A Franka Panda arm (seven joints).
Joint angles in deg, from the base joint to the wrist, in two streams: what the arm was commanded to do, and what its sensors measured. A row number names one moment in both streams.
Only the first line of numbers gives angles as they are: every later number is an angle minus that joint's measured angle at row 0.
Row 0, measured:
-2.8, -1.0, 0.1, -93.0, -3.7, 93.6, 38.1
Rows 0 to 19, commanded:
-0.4, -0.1, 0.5, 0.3, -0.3, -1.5, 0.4
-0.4, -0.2, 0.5, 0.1, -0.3, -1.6, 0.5
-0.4, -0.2, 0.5, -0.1, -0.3, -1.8, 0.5
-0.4, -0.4, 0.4, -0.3, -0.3, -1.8, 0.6
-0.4, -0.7, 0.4, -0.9, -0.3, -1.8, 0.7
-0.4, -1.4, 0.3, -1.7, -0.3, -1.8, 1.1
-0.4, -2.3, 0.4, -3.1, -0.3, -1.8, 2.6
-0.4, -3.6, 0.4, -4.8, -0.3, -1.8, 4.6
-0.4, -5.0, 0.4, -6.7, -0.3, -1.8, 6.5
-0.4, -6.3, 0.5, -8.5, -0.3, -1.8, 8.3
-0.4, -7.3, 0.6, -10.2, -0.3, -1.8, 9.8
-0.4, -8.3, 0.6, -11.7, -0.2, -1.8, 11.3
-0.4, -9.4, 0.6, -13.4, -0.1, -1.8, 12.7
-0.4, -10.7, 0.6, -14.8, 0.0, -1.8, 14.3
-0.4, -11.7, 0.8, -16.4, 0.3, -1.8, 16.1
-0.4, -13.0, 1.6, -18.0, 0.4, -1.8, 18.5
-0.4, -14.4, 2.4, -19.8, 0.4, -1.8, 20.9
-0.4, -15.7, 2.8, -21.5, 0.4, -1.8, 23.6
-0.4, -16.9, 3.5, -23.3, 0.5, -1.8, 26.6
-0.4, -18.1, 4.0, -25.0, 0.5, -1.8, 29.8
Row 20, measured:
0.0, -12.7, 1.9, -18.6, 0.0, -1.2, 21.6
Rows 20 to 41, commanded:
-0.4, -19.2, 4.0, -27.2, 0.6, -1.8, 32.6
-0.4, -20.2, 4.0, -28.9, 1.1, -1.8, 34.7
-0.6, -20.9, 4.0, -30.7, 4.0, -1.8, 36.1
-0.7, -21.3, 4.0, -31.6, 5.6, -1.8, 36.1
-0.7, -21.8, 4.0, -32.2, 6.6, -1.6, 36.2
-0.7, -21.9, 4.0, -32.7, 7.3, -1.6, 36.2
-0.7, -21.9, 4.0, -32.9, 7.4, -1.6, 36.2
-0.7, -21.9, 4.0, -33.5, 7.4, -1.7, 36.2
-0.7, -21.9, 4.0, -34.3, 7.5, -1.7, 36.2
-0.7, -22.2, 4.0, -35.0, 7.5, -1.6, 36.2
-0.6, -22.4, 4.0, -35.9, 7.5, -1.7, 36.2
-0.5, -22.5, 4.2, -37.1, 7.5, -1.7, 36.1
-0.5, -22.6, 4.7, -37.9, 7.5, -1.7, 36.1
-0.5, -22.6, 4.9, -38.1, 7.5, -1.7, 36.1
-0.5, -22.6, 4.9, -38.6, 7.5, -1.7, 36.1
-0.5, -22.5, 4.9, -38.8, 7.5, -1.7, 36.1
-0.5, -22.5, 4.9, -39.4, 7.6, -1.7, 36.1
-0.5, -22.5, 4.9, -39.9, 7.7, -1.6, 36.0
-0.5, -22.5, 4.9, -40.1, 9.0, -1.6, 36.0
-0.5, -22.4, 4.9, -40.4, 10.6, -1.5, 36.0
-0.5, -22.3, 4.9, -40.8, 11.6, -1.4, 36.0
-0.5, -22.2, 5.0, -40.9, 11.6, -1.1, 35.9
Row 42, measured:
-0.1, -21.0, 4.2, -39.4, 9.5, -1.3, 35.2
